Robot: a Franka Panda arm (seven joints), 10 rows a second.
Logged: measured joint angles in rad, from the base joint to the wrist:
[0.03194, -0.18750, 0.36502, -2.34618, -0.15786, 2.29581, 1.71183]
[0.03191, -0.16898, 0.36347, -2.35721, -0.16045, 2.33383, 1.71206]
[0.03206, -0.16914, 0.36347, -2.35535, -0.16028, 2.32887, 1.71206]
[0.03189, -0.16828, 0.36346, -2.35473, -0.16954, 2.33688, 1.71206]
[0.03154, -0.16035, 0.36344, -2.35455, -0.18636, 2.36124, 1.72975]
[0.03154, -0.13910, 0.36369, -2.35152, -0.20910, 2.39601, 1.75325]
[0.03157, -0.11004, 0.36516, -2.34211, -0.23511, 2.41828, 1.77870]
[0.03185, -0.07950, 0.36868, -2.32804, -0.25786, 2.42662, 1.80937]
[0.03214, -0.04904, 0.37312, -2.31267, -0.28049, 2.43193, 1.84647]
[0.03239, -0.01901, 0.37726, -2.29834, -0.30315, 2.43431, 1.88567]
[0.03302, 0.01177, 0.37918, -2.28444, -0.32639, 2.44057, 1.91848]
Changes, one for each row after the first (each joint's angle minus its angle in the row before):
[-0.00003, 0.01852, -0.00155, -0.01103, -0.00259, 0.03802, 0.00023]
[0.00015, -0.00016, 0.00000, 0.00186, 0.00017, -0.00496, 0.00000]
[-0.00017, 0.00086, -0.00001, 0.00062, -0.00926, 0.00801, 0.00000]
[-0.00035, 0.00793, -0.00002, 0.00018, -0.01682, 0.02436, 0.01769]
[0.00000, 0.02125, 0.00025, 0.00303, -0.02274, 0.03477, 0.02350]
[0.00003, 0.02906, 0.00147, 0.00941, -0.02601, 0.02227, 0.02545]
[0.00028, 0.03054, 0.00352, 0.01407, -0.02275, 0.00834, 0.03067]
[0.00029, 0.03046, 0.00444, 0.01537, -0.02263, 0.00531, 0.03710]
[0.00025, 0.03003, 0.00414, 0.01433, -0.02266, 0.00238, 0.03920]
[0.00063, 0.03078, 0.00192, 0.01390, -0.02324, 0.00626, 0.03281]

